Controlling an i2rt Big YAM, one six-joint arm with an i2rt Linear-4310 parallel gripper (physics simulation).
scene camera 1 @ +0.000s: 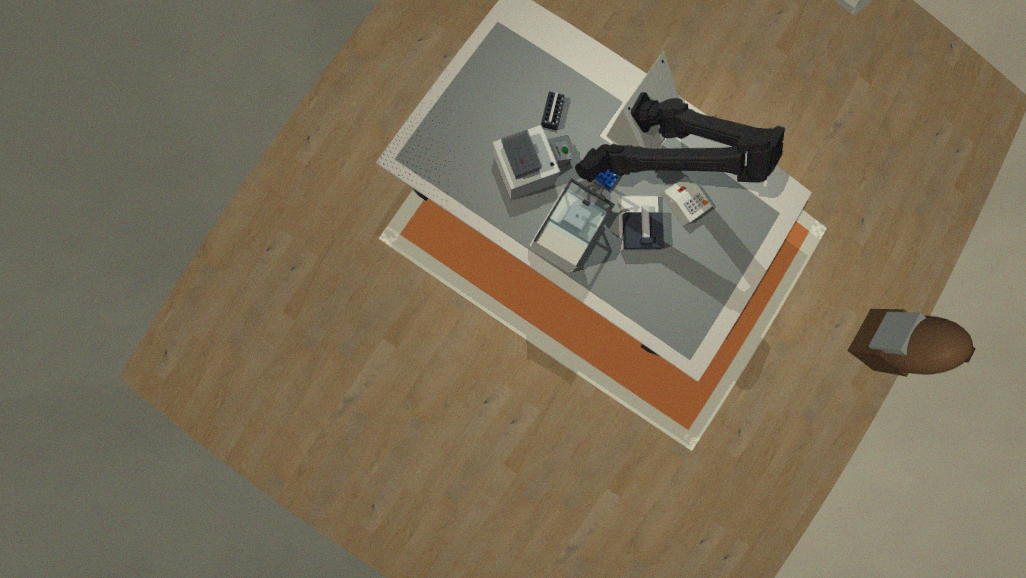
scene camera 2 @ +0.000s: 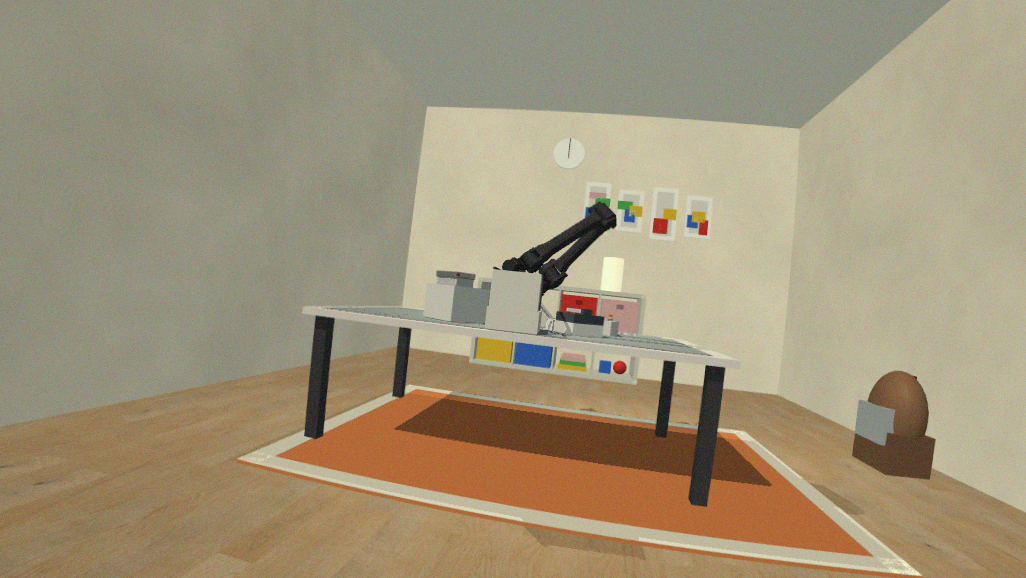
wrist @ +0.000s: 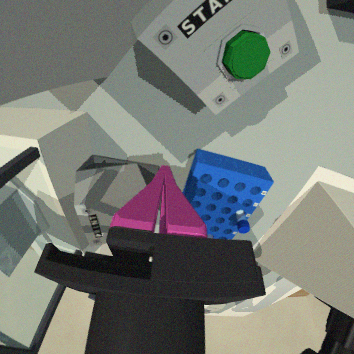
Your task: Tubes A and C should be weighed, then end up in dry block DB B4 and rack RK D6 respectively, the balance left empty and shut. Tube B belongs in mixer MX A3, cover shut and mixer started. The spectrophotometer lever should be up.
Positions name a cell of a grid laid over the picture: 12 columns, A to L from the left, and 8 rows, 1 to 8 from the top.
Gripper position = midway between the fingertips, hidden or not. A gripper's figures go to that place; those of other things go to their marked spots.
Labels:
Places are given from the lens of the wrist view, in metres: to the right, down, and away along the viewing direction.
gripper (wrist: F4): -0.01, 0.00, 0.15
glass-box balance (wrist: B4): -0.11, -0.03, 0.12
grey box with green START button (wrist: H2): 0.02, -0.06, 0.08
The marked spots on the glass-box balance and the grey box with green START button are 0.14 m apart.

